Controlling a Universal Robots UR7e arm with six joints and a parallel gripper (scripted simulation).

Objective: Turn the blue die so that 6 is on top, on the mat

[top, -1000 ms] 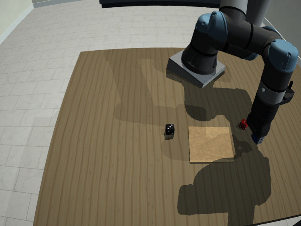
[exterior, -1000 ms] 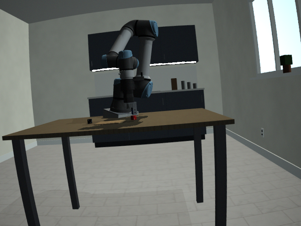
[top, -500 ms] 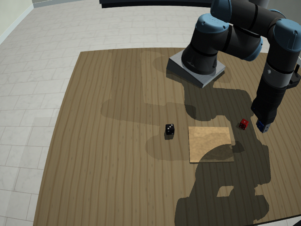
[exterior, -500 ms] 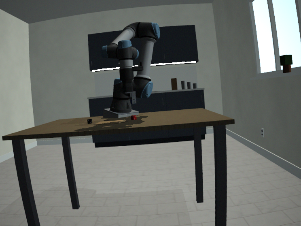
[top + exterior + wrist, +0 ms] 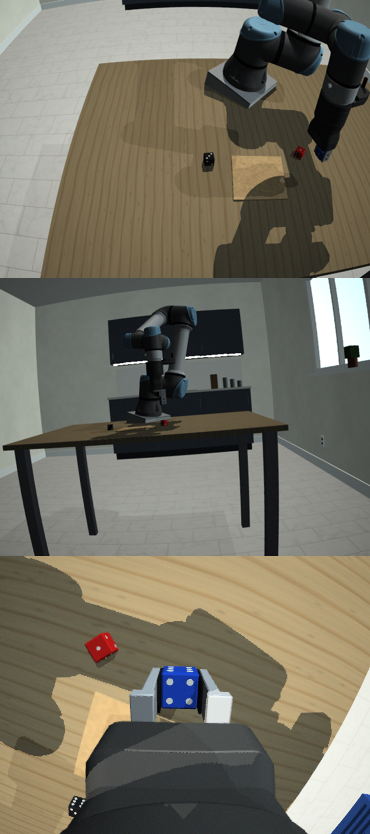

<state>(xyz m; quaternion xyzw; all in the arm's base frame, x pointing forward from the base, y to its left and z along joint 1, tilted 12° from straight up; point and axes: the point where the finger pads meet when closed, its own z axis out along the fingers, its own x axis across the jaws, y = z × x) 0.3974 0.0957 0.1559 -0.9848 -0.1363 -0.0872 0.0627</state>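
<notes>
My gripper is now 140 mm to the left of the tan mat, 120 mm above it and 20 mm past it. The rest, counted from my hand: blue die: 10 mm below; black die: 270 mm to the right, 110 mm below, 80 mm behind; red die: 110 mm below, 90 mm behind, 10 mm to the right.
</notes>
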